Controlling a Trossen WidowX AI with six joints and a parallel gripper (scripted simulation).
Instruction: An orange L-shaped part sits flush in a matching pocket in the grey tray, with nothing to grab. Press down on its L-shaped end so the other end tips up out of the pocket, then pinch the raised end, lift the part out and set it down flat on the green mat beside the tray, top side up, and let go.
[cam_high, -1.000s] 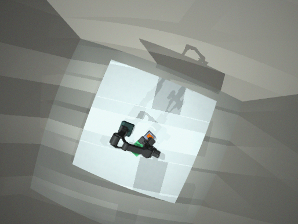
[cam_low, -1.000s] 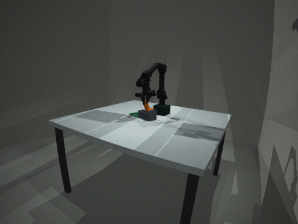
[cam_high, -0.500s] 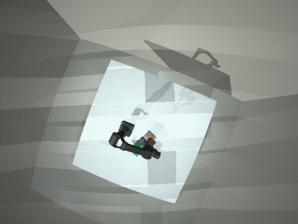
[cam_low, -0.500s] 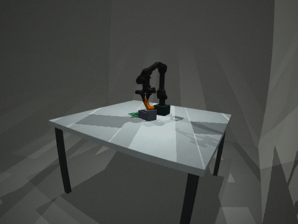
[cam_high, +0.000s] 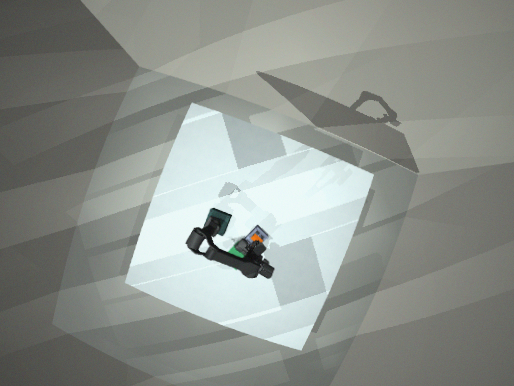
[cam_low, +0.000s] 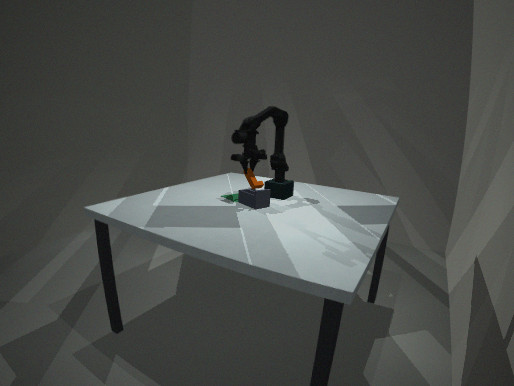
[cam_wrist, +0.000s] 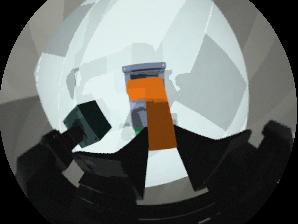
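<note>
Right now the green mat is 7 cm behind my gripper tip, 10 cm to the right of it and 17 cm below it. Also, from my gripper tip: orange L-shaped part 4 cm to the left, 3 cm below.
</note>
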